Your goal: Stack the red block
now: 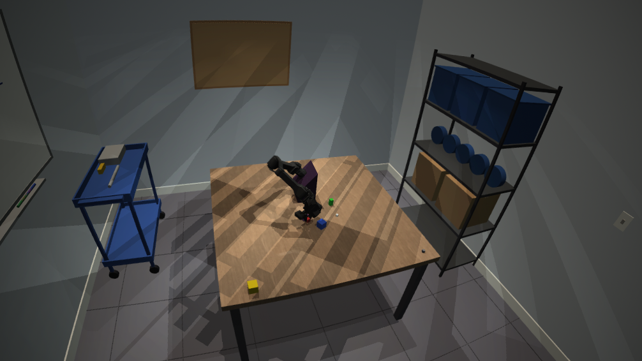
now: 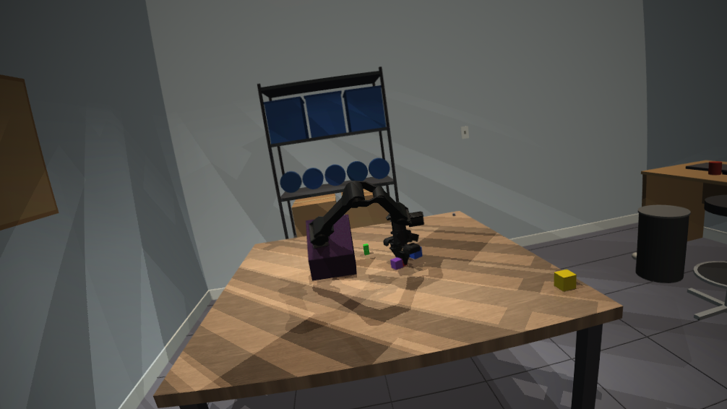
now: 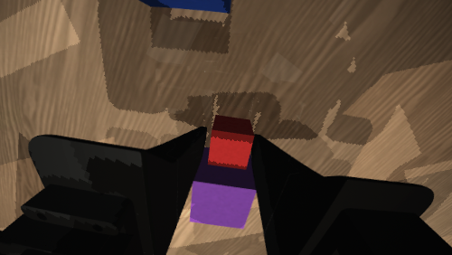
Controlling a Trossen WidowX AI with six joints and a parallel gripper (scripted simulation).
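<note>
Now: gripper tip 3 cm past the purple block, 1 cm to the left of it and 1 cm below it. Round my gripper tip: red block: 1 cm above; blue block: 7 cm ahead, 7 cm to the left, 2 cm above; tiny white ball: 1 cm behind, 21 cm to the left.
</note>
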